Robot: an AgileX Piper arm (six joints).
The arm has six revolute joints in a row. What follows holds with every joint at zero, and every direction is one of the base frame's. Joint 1 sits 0.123 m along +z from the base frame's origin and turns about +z. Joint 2 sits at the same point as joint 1 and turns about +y. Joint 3 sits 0.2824 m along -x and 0.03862 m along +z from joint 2 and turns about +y. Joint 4 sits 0.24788 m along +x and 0.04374 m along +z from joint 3 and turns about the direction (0.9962, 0, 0.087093). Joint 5 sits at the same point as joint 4 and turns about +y. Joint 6 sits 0.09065 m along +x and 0.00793 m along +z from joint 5 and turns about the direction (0.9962, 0, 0.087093). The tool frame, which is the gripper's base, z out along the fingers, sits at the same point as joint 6; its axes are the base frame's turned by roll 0, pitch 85.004 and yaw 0 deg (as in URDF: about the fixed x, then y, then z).
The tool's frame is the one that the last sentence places.
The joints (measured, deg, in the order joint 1, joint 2, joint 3, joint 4, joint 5, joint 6), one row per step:
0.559 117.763 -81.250 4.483 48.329 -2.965
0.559 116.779 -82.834 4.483 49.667 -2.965
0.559 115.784 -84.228 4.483 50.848 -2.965
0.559 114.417 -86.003 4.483 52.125 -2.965
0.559 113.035 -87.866 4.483 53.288 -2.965
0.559 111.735 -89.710 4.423 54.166 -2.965
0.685 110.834 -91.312 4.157 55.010 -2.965
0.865 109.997 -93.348 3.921 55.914 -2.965
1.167 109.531 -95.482 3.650 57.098 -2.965
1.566 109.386 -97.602 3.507 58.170 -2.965
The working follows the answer.
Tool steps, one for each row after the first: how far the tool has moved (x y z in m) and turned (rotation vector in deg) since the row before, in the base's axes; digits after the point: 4 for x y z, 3 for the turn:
0.0027 0.0001 0.0134 0.065 -1.234 0.090
0.0018 0.0001 0.0129 0.055 -1.211 0.082
0.0019 0.0001 0.0174 0.060 -1.868 0.090
0.0014 0.0001 0.0181 0.054 -2.085 0.084
0.0011 0.0000 0.0178 -0.013 -2.269 0.084
0.0006 0.0006 0.0138 -0.221 -1.664 0.259
0.0010 0.0011 0.0156 -0.189 -1.974 0.295
0.0010 0.0019 0.0133 -0.227 -1.423 0.428
0.0015 0.0028 0.0110 -0.104 -1.198 0.485

Tool pose at each row, in the base's axes (x y z in m, rotation vector in deg; rounded; the steps above come from the unrounded poses):
0.4071 0.0093 0.1532 -1.244 169.701 5.035
0.4098 0.0094 0.1666 -1.415 168.466 5.097
0.4116 0.0095 0.1794 -1.571 167.255 5.143
0.4135 0.0096 0.1968 -1.760 165.386 5.172
0.4149 0.0097 0.2149 -1.946 163.300 5.179
0.4160 0.0097 0.2327 -2.147 161.035 5.083
0.4166 0.0104 0.2465 -2.616 159.385 4.764
0.4175 0.0115 0.2621 -3.127 157.422 4.489
0.4185 0.0134 0.2754 -3.807 156.008 4.227
0.4200 0.0162 0.2865 -4.517 154.809 4.163

